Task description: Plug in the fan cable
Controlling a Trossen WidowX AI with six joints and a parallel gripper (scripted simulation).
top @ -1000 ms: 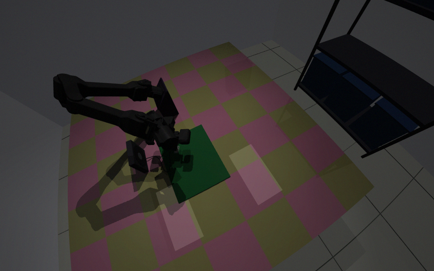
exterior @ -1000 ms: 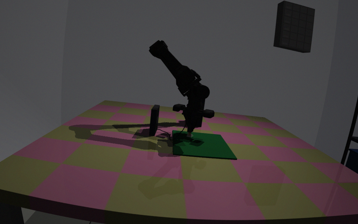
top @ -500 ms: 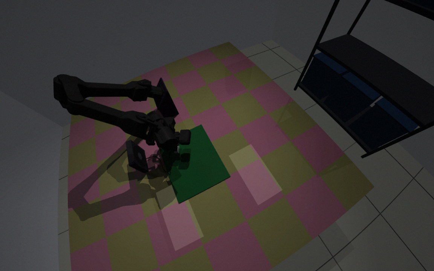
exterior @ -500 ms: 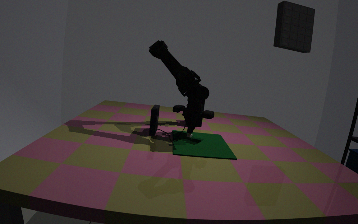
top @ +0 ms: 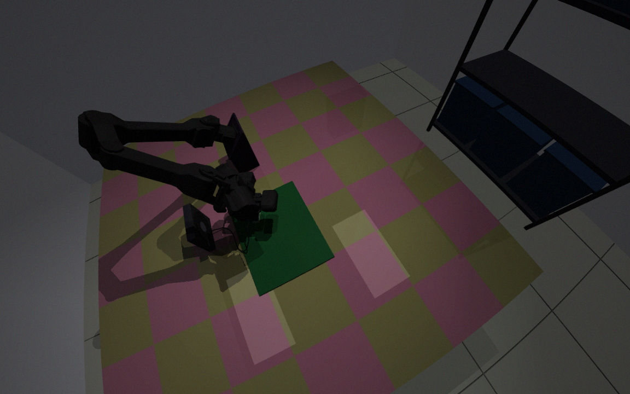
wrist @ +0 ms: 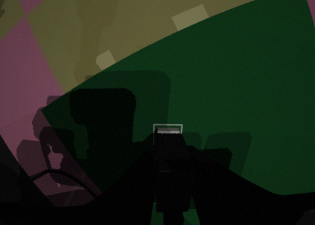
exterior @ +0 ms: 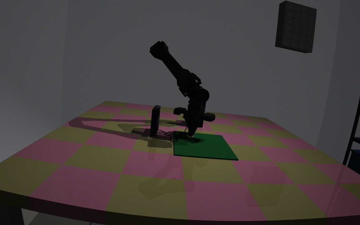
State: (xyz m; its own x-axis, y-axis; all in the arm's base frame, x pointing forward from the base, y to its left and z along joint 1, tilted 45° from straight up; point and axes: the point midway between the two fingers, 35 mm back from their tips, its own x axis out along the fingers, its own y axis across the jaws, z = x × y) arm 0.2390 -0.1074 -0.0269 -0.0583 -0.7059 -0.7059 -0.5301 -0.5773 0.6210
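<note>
Right now the dark fan plug is 10 mm ahead of my gripper tip and 10 mm above it. Also, from my gripper tip: black cable (30 mm ahead, 20 mm to the right, 20 mm above); then green board (90 mm ahead, 40 mm below, 30 mm to the left); then fan (160 mm to the right, 30 mm behind, 30 mm above).
</note>
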